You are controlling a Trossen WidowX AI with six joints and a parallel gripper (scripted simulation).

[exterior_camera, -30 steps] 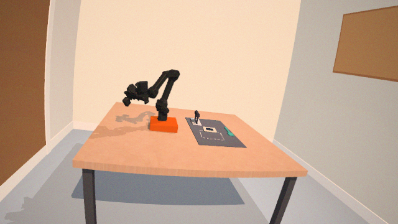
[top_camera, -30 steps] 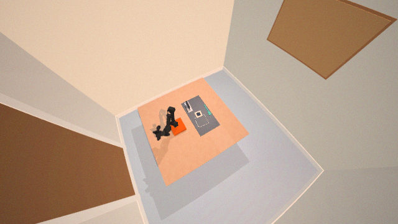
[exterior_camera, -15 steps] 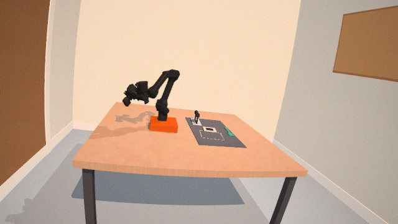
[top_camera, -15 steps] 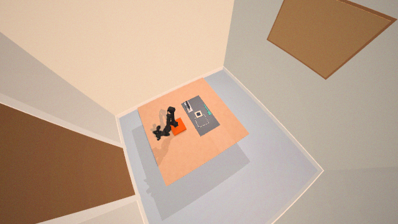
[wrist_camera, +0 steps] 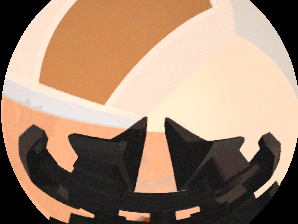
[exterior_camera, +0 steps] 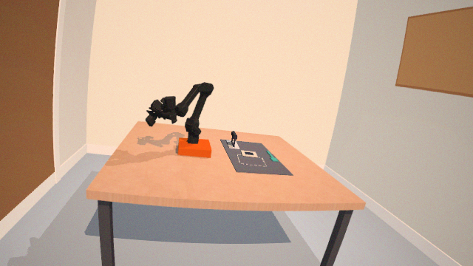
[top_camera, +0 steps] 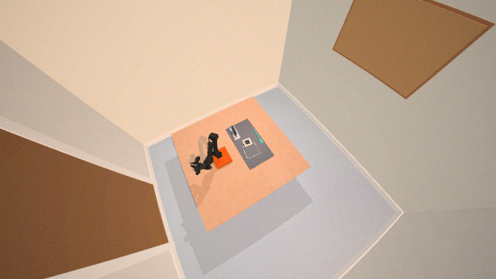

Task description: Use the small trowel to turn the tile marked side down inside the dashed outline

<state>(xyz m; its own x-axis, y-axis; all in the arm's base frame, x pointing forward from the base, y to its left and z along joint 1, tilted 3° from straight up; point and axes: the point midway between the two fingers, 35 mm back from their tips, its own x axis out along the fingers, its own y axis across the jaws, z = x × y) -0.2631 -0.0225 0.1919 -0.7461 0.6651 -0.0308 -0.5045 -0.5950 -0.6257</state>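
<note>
My gripper tip is 610 mm short of the small trowel, 190 mm above it and 180 mm to the right of it. The rest, counted from my gripper tip: white tile (680 mm ahead, 220 mm below, 10 mm to the right); grey mat (700 mm ahead, 250 mm below, 10 mm to the right); teal strip (830 mm ahead, 220 mm below, 40 mm to the right).
</note>
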